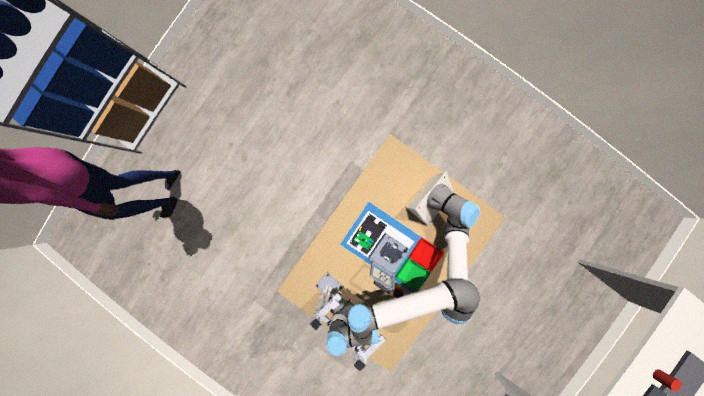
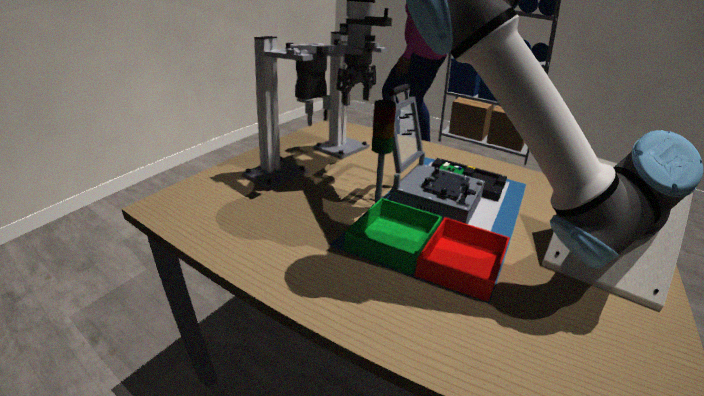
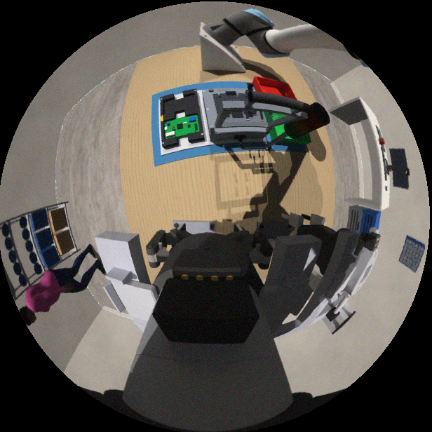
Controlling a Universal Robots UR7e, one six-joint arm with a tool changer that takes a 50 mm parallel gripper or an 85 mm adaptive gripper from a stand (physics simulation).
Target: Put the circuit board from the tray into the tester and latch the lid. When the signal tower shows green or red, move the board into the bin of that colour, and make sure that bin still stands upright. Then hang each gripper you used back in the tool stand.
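Places are measured from the arm's base along level axes (x left, y ahead, z down), in millimetres.
Where they show: arm's base, link origin: (image 1: 435, 195).
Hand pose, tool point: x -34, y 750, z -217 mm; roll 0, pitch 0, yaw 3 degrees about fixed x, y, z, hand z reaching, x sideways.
Note:
Each offset is from my tool point to the centre of the thing. "spot": to the spot under its first point. Level surfaces: height alone.
The green circuit board @(dx -85, dy -278, dz +338 mm) (image 1: 363, 241) (image 2: 451, 169) (image 3: 181, 127) lies in the black tray @(spot: dx -94, dy -408, dz +346 mm) (image 2: 492, 187) (image 3: 180, 104). Beside it stands the grey tester (image 1: 376, 260) (image 2: 462, 212) (image 3: 220, 134), its nest bare and its lid (image 2: 400, 90) (image 3: 277, 102) swung up. The signal tower @(spot: dx +214, dy -230, dz +146 mm) (image 2: 384, 125) (image 3: 317, 117) shows no bright lamp. The green bin @(dx +283, dy -319, dz +336 mm) (image 1: 412, 272) (image 2: 382, 252) and red bin @(dx +265, dy -468, dz +336 mm) (image 1: 426, 253) (image 2: 455, 280) (image 3: 260, 84) stand upright. My adaptive gripper (image 2: 356, 95) is open and empty, high beside the far stand post @(spot: dx -37, dy +94, dz +244 mm) (image 2: 338, 115). The parallel gripper (image 2: 311, 80) hangs at the near stand post (image 2: 267, 110).
The tester, tray and bins stand on a blue mat @(dz +358 mm) (image 1: 345, 243) (image 2: 515, 200) (image 3: 162, 157) on the wooden table @(dz +360 mm) (image 1: 387, 155) (image 2: 225, 260) (image 3: 142, 125). The raised lid and signal tower stand between the stand and the bins. A person (image 1: 45, 172) (image 3: 45, 292) is beside the shelves, away from the table.

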